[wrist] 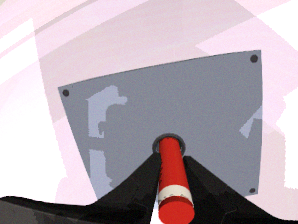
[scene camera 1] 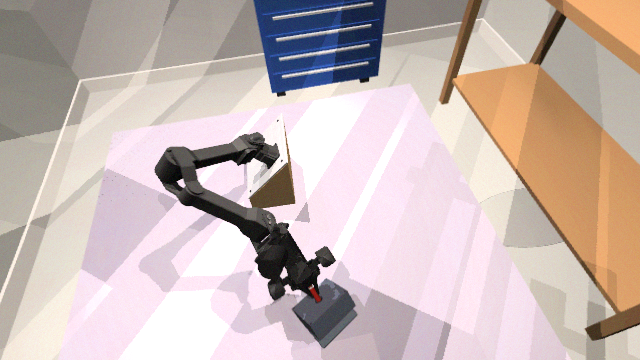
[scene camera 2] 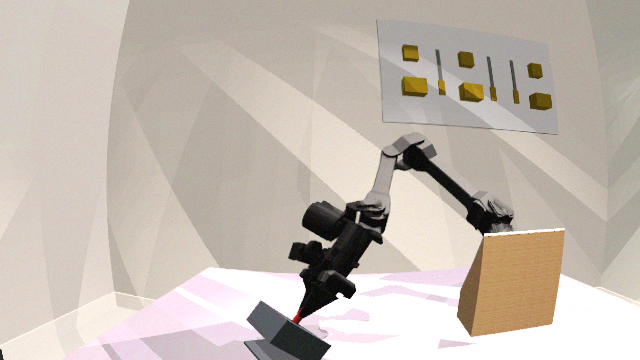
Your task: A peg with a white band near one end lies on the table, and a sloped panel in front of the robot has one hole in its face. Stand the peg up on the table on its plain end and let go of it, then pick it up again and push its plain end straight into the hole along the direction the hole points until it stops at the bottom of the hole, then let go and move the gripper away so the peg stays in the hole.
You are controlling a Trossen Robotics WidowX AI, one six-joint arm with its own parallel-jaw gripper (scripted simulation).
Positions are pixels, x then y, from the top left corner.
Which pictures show my gripper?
The wrist view, scene camera 1 and scene camera 2: all of them.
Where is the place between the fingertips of my gripper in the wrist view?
170,161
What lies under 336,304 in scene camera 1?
A sloped panel.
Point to a sloped panel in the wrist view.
215,103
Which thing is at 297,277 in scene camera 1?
My gripper.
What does my gripper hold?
A peg.
